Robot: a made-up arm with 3 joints.
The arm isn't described. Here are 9 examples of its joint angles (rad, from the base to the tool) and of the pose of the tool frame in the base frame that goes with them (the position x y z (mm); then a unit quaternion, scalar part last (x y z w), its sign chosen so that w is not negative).
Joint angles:
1: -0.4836 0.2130 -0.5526
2: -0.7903 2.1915 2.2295
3: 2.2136 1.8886 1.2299
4: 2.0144 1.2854 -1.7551
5: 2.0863 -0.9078 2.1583
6: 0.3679 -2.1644 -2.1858
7: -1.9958 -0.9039 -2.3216
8: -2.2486 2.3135 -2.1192
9: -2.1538 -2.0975 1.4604
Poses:
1: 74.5 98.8 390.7 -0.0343 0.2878 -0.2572 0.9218
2: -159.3 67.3 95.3 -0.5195 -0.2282 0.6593 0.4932
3: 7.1 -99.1 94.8 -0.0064 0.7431 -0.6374 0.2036
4: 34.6 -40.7 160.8 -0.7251 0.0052 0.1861 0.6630
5: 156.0 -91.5 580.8 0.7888 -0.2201 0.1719 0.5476
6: -15.4 -217.2 483.3 0.3230 0.4840 0.8103 0.0688
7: 62.7 87.0 493.5 0.7877 0.3009 -0.0842 0.5310
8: -100.1 191.3 189.5 -0.1231 -0.5555 0.5223 0.6352
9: -231.7 278.8 397.7 -0.0133 0.7263 0.6012 0.3330
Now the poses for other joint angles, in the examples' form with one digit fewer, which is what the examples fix.
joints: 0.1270 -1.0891 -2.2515
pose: -97 -20 509 0.174 0.785 0.490 0.338
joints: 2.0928 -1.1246 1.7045
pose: 211 -24 586 0.727 -0.015 0.281 0.626
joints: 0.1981 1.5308 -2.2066
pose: -81 -77 150 -0.374 0.610 -0.583 0.385
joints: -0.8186 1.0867 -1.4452
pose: 5 38 183 -0.130 0.674 -0.569 0.453
